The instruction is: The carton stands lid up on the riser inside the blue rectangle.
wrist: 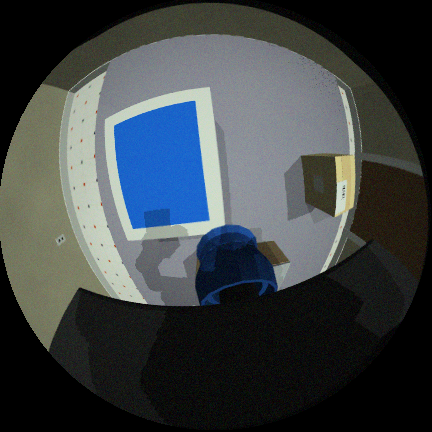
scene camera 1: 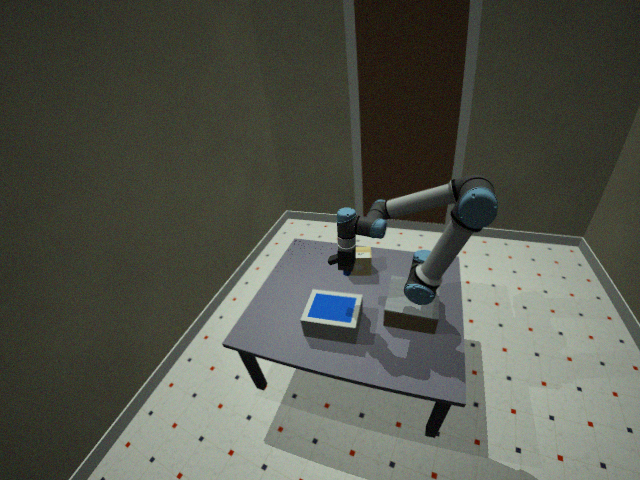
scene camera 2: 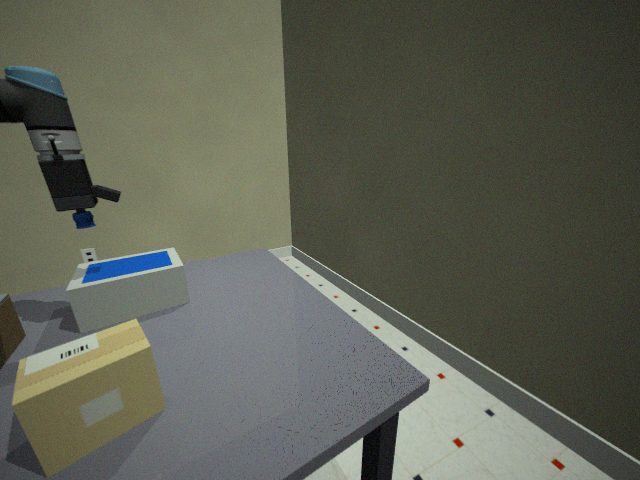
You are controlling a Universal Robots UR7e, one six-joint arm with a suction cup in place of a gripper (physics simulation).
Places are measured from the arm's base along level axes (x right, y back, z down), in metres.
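Pixels of known places: hand, tool point: [wrist: 227,251] [scene camera 1: 347,273] [scene camera 2: 86,226].
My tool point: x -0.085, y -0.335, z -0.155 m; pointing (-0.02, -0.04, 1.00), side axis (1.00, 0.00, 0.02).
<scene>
Behind a point stands the place of what it marks.
The carton [scene camera 1: 363,264] @(x 0.197, y -0.306, z 0.025 m) [scene camera 2: 67,413] @(x 0.301, y -0.319, z 0.025 m) [wrist: 322,185] @(x 0.192, y -0.331, z 0.026 m) is a tan box standing on the table, apart from the riser; its taped top with a white barcode label faces up. The riser [scene camera 1: 330,331] @(x -0.273, y -0.381, z 0.038 m) [scene camera 2: 134,301] @(x -0.073, y -0.388, z 0.059 m) [wrist: 216,175] @(x -0.078, y -0.365, z -0.012 m) is a pale grey block with a blue rectangle [scene camera 1: 330,306] @(x -0.170, y -0.403, z -0.012 m) [scene camera 2: 131,265] @(x -0.164, y -0.395, z -0.012 m) [wrist: 162,165] @(x -0.159, y -0.392, z -0.012 m) on its top. No carton stands on it. My gripper [scene camera 1: 346,272] [scene camera 2: 83,220] [wrist: 226,241], a blue suction cup, points down and hangs high in the air with nothing on it, touching neither carton nor riser. It is open. A shadow falls on a corner of the blue rectangle.
The arm's base stands on a block [scene camera 1: 410,318] @(x -0.152, y -0.037, z 0.022 m) [scene camera 2: 9,330] @(x -0.093, y -0.154, z 0.061 m) [wrist: 274,253] @(x 0.069, y -0.145, z 0.042 m) with brown sides, to the right of the riser in scene camera 1. All stand on the grey-purple table [scene camera 1: 273,310] @(x -0.152, y -0.730, z 0.108 m) [scene camera 2: 248,330] @(x 0.160, y -0.615, z 0.108 m) [wrist: 260,100] @(x 0.067, y -0.557, z 0.108 m). Walls rise beyond the table.
</scene>
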